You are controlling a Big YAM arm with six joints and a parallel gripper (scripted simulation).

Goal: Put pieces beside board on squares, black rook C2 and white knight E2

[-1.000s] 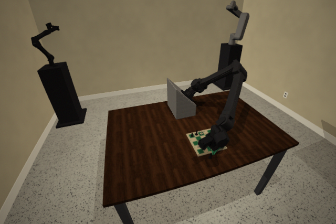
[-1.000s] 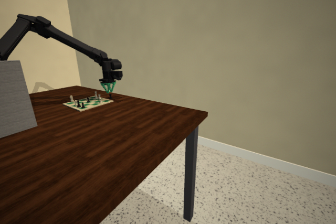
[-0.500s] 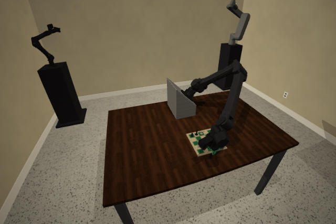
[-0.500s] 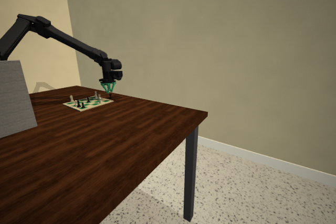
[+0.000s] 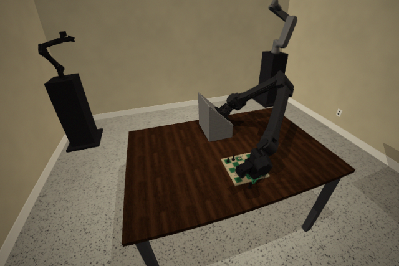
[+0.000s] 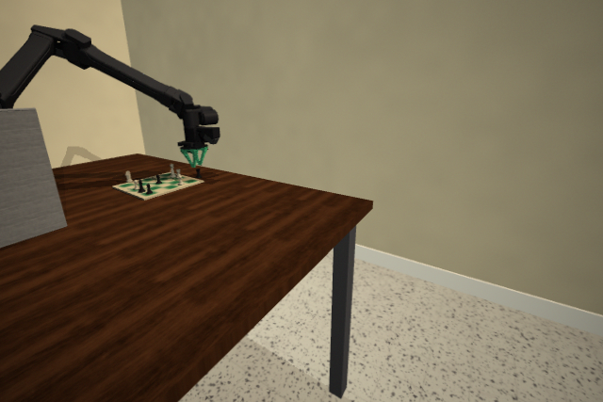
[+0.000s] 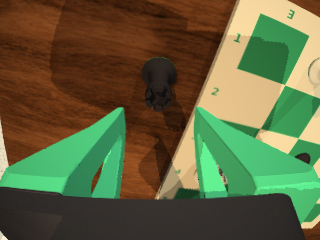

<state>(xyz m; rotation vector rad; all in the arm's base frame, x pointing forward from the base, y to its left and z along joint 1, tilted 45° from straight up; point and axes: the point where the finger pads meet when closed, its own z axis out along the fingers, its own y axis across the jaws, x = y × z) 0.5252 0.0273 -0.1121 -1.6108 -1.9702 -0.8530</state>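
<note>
Right now my hand is 40 mm above the black rook. Also, from my hand: green-and-cream chessboard: 140 mm behind, 50 mm below, 40 mm to the left; then white knight: 180 mm to the left, 170 mm behind, 40 mm below.
</note>
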